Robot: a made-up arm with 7 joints. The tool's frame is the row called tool. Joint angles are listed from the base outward.
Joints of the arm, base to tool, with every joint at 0 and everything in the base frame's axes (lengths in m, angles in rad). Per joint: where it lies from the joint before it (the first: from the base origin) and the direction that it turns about. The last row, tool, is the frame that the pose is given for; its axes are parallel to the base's.
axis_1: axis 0 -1 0 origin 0 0.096 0
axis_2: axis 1 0 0 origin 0 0.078 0
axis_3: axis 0 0 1 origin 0 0 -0.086
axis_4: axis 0 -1 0 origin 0 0 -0.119
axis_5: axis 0 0 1 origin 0 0 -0.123
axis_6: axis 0 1 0 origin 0 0 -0.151
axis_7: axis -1 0 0 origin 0 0 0
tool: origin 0 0 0
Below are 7 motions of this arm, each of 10 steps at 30 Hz.
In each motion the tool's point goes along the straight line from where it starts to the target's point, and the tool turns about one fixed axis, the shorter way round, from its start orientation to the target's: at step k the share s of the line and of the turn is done. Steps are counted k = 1, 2, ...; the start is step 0. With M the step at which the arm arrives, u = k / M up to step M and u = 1 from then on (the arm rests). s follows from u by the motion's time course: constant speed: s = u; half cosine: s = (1 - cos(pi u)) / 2; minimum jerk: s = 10 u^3 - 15 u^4 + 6 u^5.
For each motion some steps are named. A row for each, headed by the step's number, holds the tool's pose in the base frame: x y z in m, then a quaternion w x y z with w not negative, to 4 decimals.
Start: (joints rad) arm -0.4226 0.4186 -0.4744 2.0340 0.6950 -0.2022 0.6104
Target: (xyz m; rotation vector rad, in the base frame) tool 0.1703 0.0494 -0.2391 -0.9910 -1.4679 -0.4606
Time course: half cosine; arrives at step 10
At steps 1, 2, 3, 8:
1: 0.1498 0.1039 -0.2007 0.5444 -0.5471 -0.6124 -0.1710
2: 0.1513 0.0999 -0.2035 0.5495 -0.5389 -0.6145 -0.1732
3: 0.1536 0.0937 -0.2079 0.5574 -0.5259 -0.6177 -0.1766
8: 0.1683 0.0547 -0.2353 0.6039 -0.4411 -0.6340 -0.1969

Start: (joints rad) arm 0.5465 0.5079 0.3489 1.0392 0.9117 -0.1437 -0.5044
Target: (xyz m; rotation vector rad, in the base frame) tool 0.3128 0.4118 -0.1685 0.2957 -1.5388 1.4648
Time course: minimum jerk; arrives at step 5
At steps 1, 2, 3, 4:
1: 0.3247 0.4118 -0.1113 0.4658 0.0876 -0.6750 0.5654
2: 0.3214 0.4118 -0.1271 0.4694 0.0969 -0.6629 0.5752
3: 0.3168 0.4118 -0.1492 0.4741 0.1099 -0.6456 0.5885
4: 0.3135 0.4118 -0.1650 0.4773 0.1190 -0.6330 0.5978

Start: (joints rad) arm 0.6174 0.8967 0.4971 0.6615 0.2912 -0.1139 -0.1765
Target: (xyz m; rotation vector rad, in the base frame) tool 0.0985 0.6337 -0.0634 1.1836 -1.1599 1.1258
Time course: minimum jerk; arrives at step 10
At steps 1, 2, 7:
1: 0.2354 0.5539 -0.0775 0.5283 0.3982 -0.6661 0.3445
2: 0.2285 0.5578 -0.0768 0.5296 0.4037 -0.6580 0.3515
7: 0.1210 0.6206 -0.0657 0.5393 0.4832 -0.5193 0.4539

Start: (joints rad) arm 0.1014 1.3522 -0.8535 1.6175 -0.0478 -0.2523 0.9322
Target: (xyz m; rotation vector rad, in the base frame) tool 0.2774 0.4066 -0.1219 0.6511 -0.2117 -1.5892
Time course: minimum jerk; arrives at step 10
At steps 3, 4, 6, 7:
3: 0.2156 0.3315 -0.2070 0.6032 -0.0881 -0.0984 -0.7865
4: 0.2270 0.3454 -0.1913 0.6188 -0.0183 -0.0985 -0.7791
6: 0.2540 0.3781 -0.1542 0.6427 0.1465 -0.0969 -0.7457
7: 0.2654 0.3920 -0.1385 0.6473 0.2151 -0.0953 -0.7250

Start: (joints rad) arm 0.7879 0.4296 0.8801 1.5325 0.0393 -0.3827 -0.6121
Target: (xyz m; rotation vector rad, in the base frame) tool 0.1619 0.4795 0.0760 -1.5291 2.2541 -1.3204
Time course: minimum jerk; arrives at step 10
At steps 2, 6, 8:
2: 0.1974 0.4570 0.0491 0.0219 -0.3891 0.7679 -0.5084
6: 0.1739 0.4719 0.0669 0.0455 -0.4666 0.7534 -0.4611
8: 0.1641 0.4781 0.0743 0.0551 -0.4975 0.7454 -0.4403

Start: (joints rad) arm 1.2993 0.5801 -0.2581 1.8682 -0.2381 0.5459 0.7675
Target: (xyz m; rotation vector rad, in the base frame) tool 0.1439 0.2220 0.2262 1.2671 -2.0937 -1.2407
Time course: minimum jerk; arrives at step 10
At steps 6, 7, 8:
6: 0.1629 0.2107 0.2199 0.2561 0.3970 -0.7640 -0.4394
7: 0.1537 0.2162 0.2229 0.2278 0.4245 -0.7569 -0.4416
8: 0.1474 0.2199 0.2250 0.2084 0.4428 -0.7513 -0.4428

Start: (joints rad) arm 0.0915 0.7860 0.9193 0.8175 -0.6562 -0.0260 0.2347
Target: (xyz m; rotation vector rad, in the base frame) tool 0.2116 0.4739 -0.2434 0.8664 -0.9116 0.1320
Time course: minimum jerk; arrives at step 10
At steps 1, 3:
1: 0.1364 0.5632 -0.1539 0.7799 0.5195 -0.3487 -0.0164
3: 0.1481 0.5493 -0.1678 0.7854 0.5025 -0.3614 -0.0042

